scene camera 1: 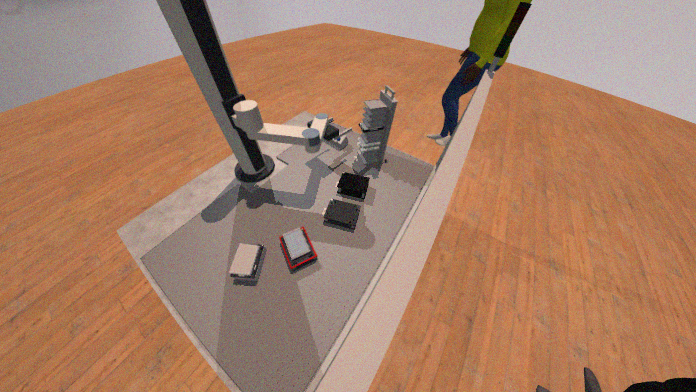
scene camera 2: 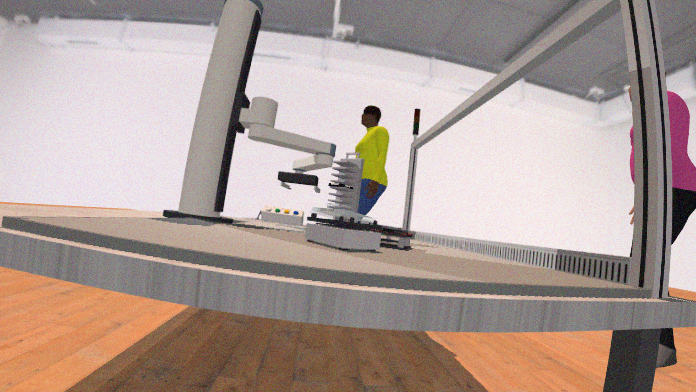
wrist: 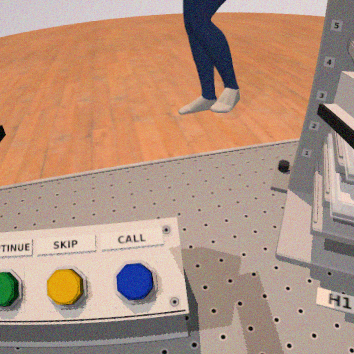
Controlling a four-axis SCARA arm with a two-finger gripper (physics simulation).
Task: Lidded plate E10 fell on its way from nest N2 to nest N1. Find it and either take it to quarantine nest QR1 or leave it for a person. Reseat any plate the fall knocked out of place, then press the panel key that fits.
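Places are measured from the arm's base along level axes (x ahead, y left, z up), in millimetres.
Pixels of known places: gripper, fingertip midpoint: [scene camera 1: 341, 123] [scene camera 2: 304, 189] [wrist: 161, 95]; arm's base at its link origin: [scene camera 1: 255, 168].
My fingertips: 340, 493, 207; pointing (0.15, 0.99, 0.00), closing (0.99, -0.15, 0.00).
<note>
For each thing: its top centre in the pictures, then the offset to it from my fingertips, as dx, dy, dz. "pt": a spot on its surface instead.
- key panel at its top centre: [wrist: 29, 246] [scene camera 2: 283, 207] [scene camera 1: 332, 131] -99, +33, -111
- green key at a spot on its surface: [wrist: 6, 289] pt -120, +9, -126
- yellow SKIP key at its top centre: [wrist: 60, 278] -76, +8, -120
- blue CALL key at its top centre: [wrist: 132, 272] -27, +2, -120
- pale lidded plate at its top centre: [scene camera 1: 295, 242] +266, -728, -132
- red-rimmed nest at its top centre: [scene camera 2: 381, 228] [scene camera 1: 297, 245] +275, -733, -149
- beige-topped block at its top centre: [scene camera 2: 342, 210] [scene camera 1: 243, 257] +144, -910, -117
My gripper [scene camera 2: 301, 187] [wrist: 161, 95] is open and empty, raised above the table by the key panel [scene camera 1: 341, 144] [scene camera 2: 282, 217] [wrist: 167, 267]. In the wrist view a green key [wrist: 6, 289], the yellow SKIP key [wrist: 65, 286] and the blue CALL key [wrist: 135, 281] show; RETRY does not show there. A pale lidded plate [scene camera 1: 297, 242] sits on the red-rimmed nest [scene camera 1: 304, 262]. A beige-topped block [scene camera 1: 246, 259] stands to its left. Two black-topped nests [scene camera 1: 353, 185] [scene camera 1: 342, 214] stand nearer the rack. I cannot read which plate is E10.
The rack H1 [scene camera 1: 388, 125] [scene camera 2: 357, 175] [wrist: 312, 75] stands right of the panel, with pale plates low in it. The arm's column [scene camera 2: 212, 115] rises at the left. A person in yellow [scene camera 1: 492, 35] [scene camera 2: 375, 150] stands behind the table; another in pink [scene camera 2: 682, 140] is at the right.
</note>
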